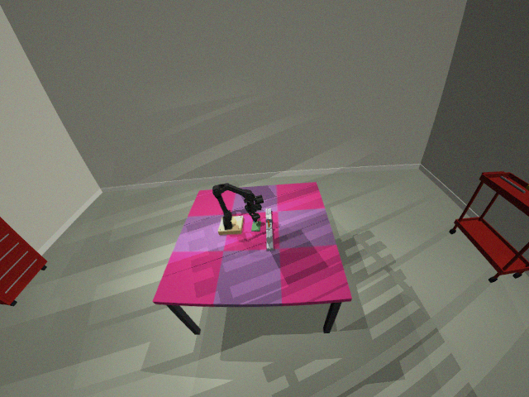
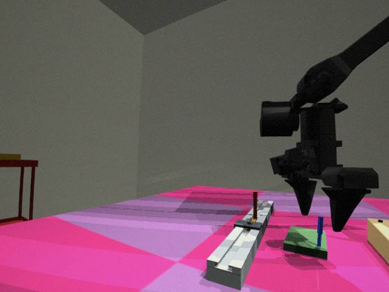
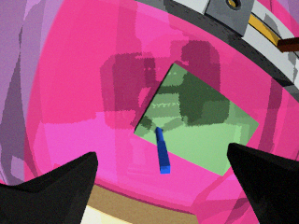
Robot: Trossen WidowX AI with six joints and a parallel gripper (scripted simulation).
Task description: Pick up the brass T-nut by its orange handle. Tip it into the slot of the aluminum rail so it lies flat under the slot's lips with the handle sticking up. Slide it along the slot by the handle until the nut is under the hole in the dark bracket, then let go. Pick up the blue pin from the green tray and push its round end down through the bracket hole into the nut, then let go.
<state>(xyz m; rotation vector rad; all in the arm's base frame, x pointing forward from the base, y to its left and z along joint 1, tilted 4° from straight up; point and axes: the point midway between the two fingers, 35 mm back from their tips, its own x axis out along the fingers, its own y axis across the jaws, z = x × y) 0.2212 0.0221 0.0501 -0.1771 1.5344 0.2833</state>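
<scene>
Right now my gripper tip is 3 cm above the blue pin. From my gripper tip the other things lie so: green tray (5 cm below, 2 cm to the right, 1 cm ahead).
</scene>
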